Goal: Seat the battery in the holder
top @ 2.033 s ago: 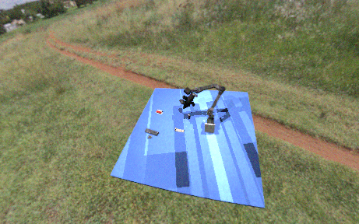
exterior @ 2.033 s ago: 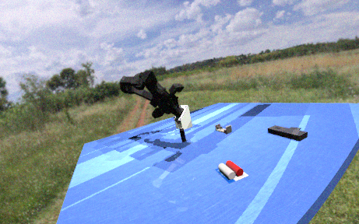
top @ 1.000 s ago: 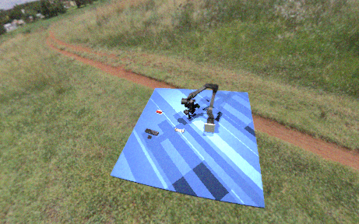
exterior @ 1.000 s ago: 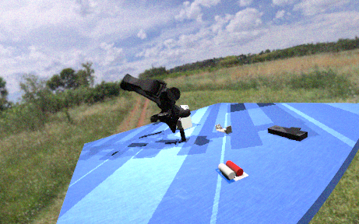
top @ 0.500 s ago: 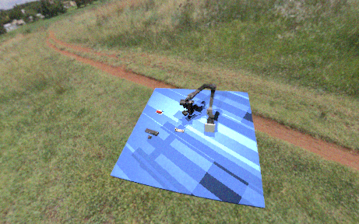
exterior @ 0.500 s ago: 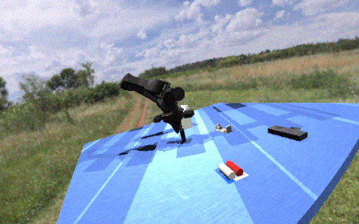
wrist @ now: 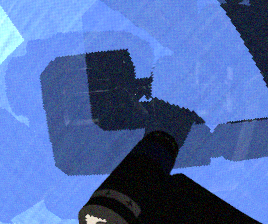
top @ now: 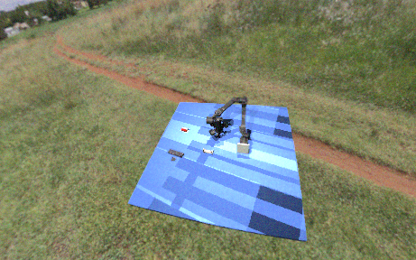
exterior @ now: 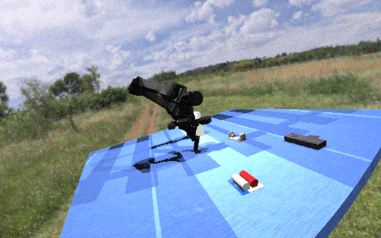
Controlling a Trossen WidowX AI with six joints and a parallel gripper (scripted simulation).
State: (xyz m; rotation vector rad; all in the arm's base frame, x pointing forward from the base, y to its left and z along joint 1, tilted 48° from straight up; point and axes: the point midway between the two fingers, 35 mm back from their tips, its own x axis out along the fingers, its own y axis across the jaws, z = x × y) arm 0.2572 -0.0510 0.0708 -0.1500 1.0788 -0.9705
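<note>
Right now my gripper tip is 1 cm short of the battery, 1 cm to the right of it and 1 cm above it. The rest, counted from my gripper tip: blister card 39 cm ahead, 3 cm below.
</note>
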